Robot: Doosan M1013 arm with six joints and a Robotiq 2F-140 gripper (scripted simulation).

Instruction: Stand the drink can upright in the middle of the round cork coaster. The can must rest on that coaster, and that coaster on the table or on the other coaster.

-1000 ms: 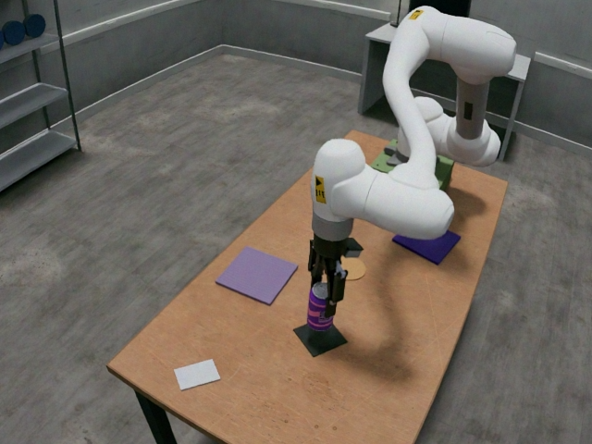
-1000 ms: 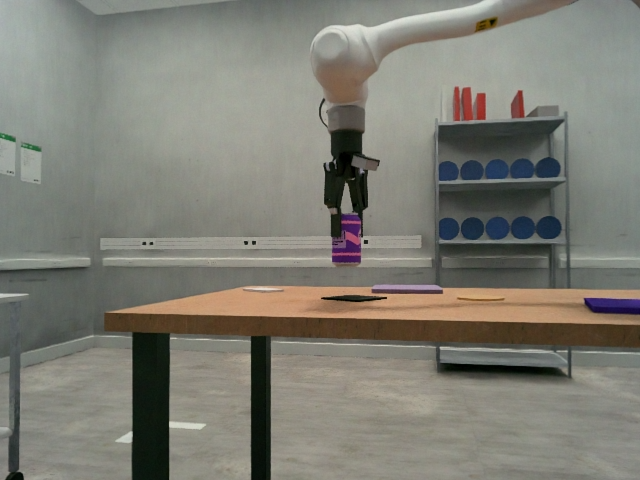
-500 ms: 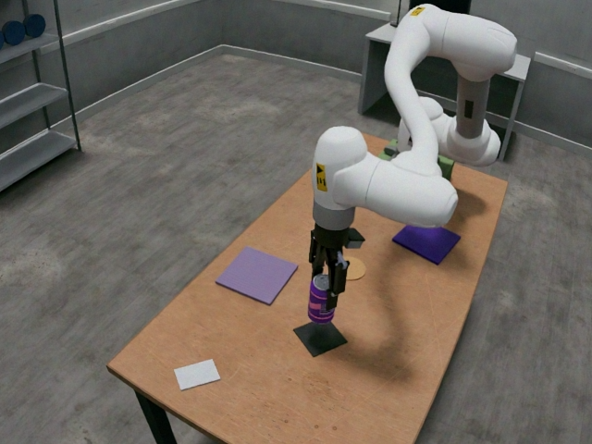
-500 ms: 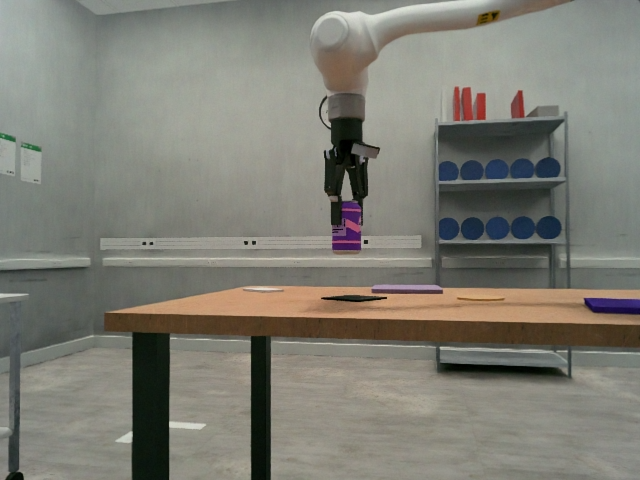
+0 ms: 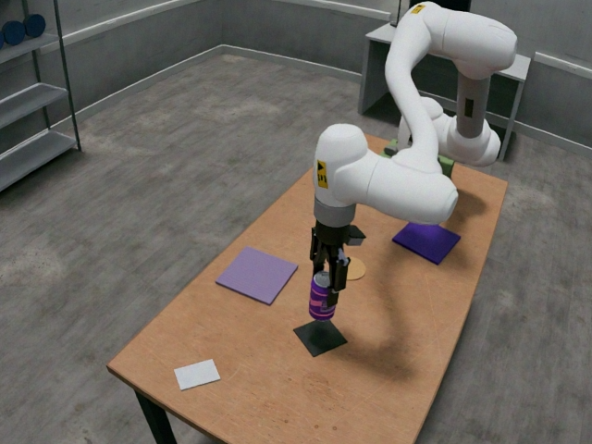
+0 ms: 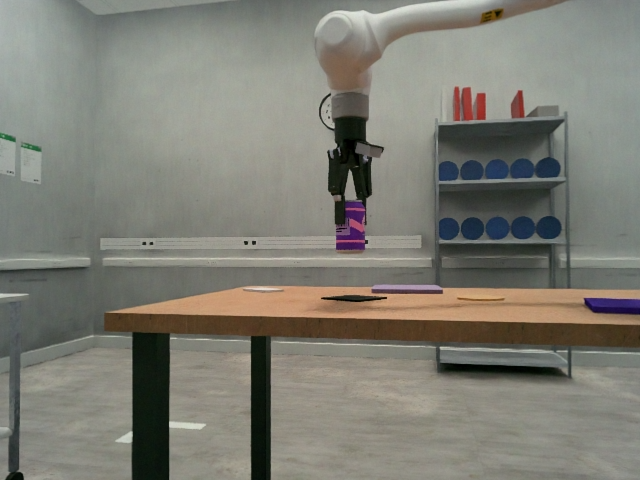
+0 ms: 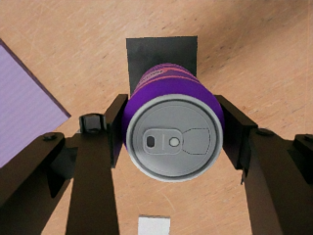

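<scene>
My hand is 29 cm past the round cork coaster, 20 cm above it and 5 cm to the left of it. From my hand the other things lie so: purple drink can 3 cm below; then light purple square mat 28 cm to the right, 20 cm below, 11 cm behind; then black square coaster 20 cm below, 1 cm behind.
</scene>
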